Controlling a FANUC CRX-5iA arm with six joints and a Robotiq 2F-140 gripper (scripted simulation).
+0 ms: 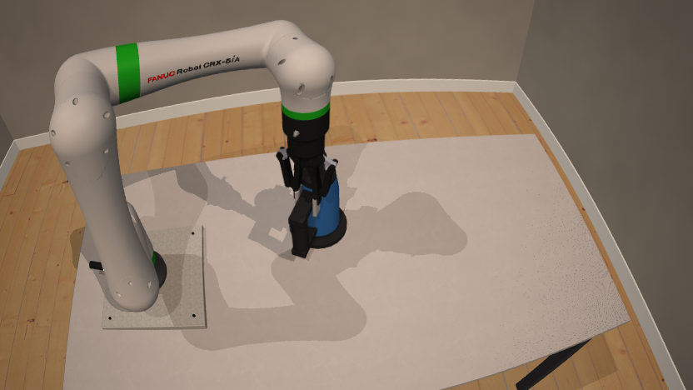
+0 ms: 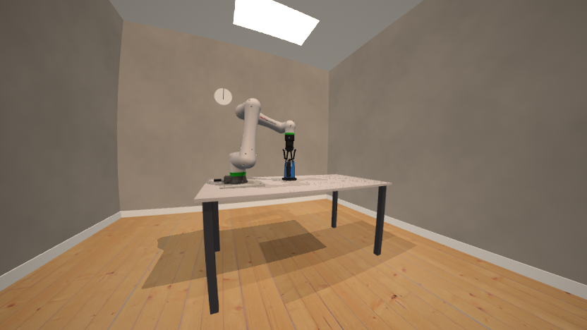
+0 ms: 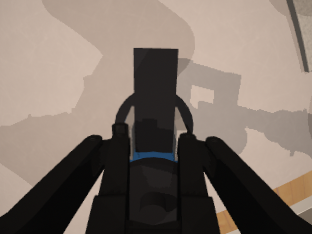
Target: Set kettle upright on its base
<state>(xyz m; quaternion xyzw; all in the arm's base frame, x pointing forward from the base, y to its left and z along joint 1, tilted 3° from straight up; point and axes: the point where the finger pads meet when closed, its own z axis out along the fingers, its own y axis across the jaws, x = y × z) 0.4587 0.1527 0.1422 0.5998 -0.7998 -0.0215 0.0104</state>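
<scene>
My gripper is now 10 mm short of the kettle, 30 mm to the right of it and 50 mm above it. The rest, counted from my hand: round black base (20 mm ahead, 60 mm to the left, 160 mm below).
</scene>
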